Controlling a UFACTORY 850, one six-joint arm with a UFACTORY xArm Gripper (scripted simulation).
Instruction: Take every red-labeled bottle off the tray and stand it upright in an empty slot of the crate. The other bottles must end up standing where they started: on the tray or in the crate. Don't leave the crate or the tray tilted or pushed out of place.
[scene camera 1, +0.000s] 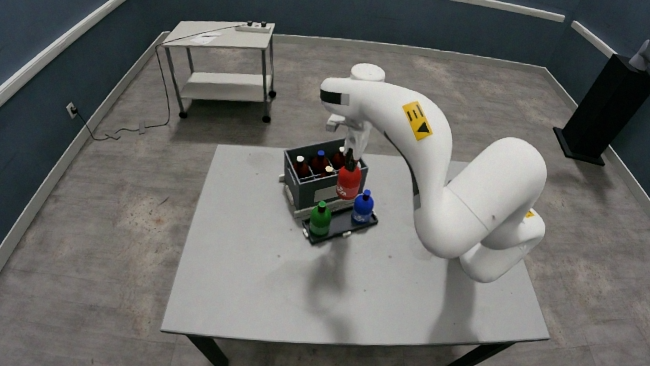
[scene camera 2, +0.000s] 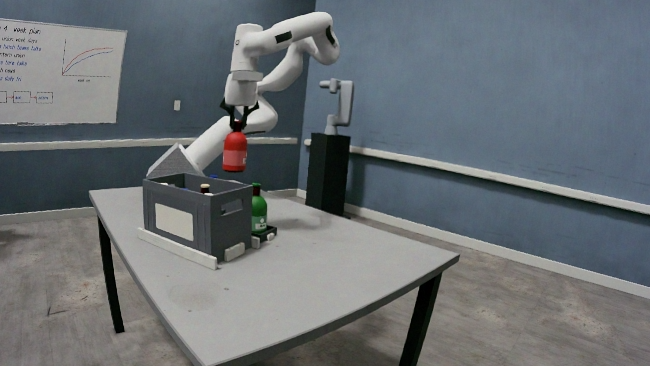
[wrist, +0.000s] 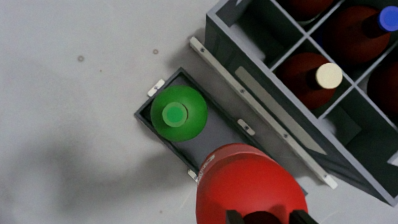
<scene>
In view: my gripper (scene camera 2: 237, 129), a red-labeled bottle (scene camera 2: 235, 145), a green bottle (wrist: 179, 113), a crate (scene camera 2: 196, 220), a tray (scene camera 1: 341, 222) and a white rail (scene camera 2: 196, 256).
The crate also shows in scene camera 1 (scene camera 1: 307, 192) and in the wrist view (wrist: 345, 136). The tray is seen too in the wrist view (wrist: 221, 129). My gripper is seen too in scene camera 1 (scene camera 1: 351, 166).
</scene>
